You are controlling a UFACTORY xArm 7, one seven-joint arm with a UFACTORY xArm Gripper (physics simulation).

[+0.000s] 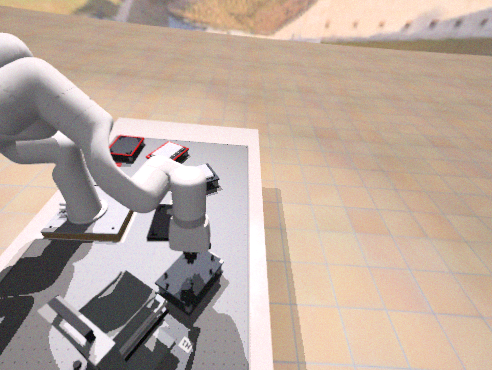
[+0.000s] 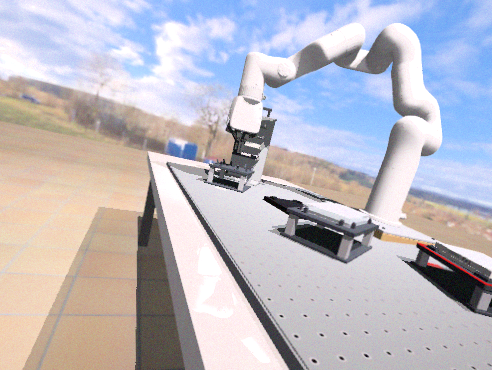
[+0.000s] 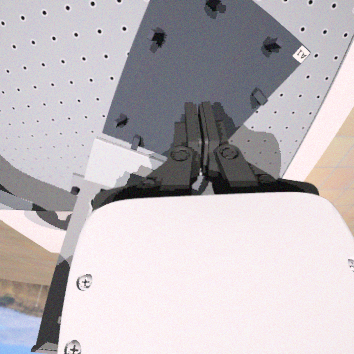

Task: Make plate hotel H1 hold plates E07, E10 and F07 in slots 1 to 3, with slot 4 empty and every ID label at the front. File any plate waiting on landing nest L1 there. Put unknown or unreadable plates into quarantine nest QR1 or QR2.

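Places are measured from the arm's base along level axes (x ahead, y left, z up), in millimetres.
Pixels of known places: gripper, fingertip midpoint: (image 1: 191,259) (image 2: 237,153) (image 3: 196,120); arm's base at its link origin: (image 1: 88,211) (image 2: 378,218).
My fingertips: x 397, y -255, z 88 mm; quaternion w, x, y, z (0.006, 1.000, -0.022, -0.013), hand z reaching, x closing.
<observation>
For each thing: its top centre in the pictures, then the offset to it from my fingertips. "pt": a spot on its surface instead.
- bare dark nest at its top centre: (image 3: 191,104) (image 1: 190,268) (image 2: 234,162) 2 mm back, 7 mm right, 31 mm down
- dark plate at its top centre: (image 1: 134,322) (image 2: 246,153) 106 mm back, 165 mm right, 4 mm up
- pale plate at its top centre: (image 2: 339,209) (image 1: 195,172) 35 mm back, 451 mm left, 43 mm down
- flat black pad at a spot on its surface: (image 2: 282,202) pt 79 mm back, 202 mm left, 95 mm down
My gripper (image 1: 190,257) (image 2: 238,149) (image 3: 196,120) is shut and empty, fingers pointing down low over the bare dark nest (image 1: 187,280) (image 2: 232,168) (image 3: 200,65), close to the hotel. The nest has upright pegs and a small A1 mark at a corner. Plate hotel H1 (image 1: 66,312) (image 2: 268,132) stands beside it; a white plate (image 2: 251,145) and a dark plate (image 2: 247,156) show in its slots, partly hidden by the gripper. A pale plate (image 1: 208,172) (image 2: 332,212) lies on another dark nest (image 2: 345,228). Their IDs are unreadable.
A red-rimmed nest (image 1: 127,145) at the far end is bare. Another red-rimmed nest (image 1: 181,154) (image 2: 452,263) bears a white plate (image 1: 169,149) (image 2: 467,257). A flat black pad (image 1: 158,225) (image 2: 282,202) lies near the arm's base plate (image 1: 90,231).
</observation>
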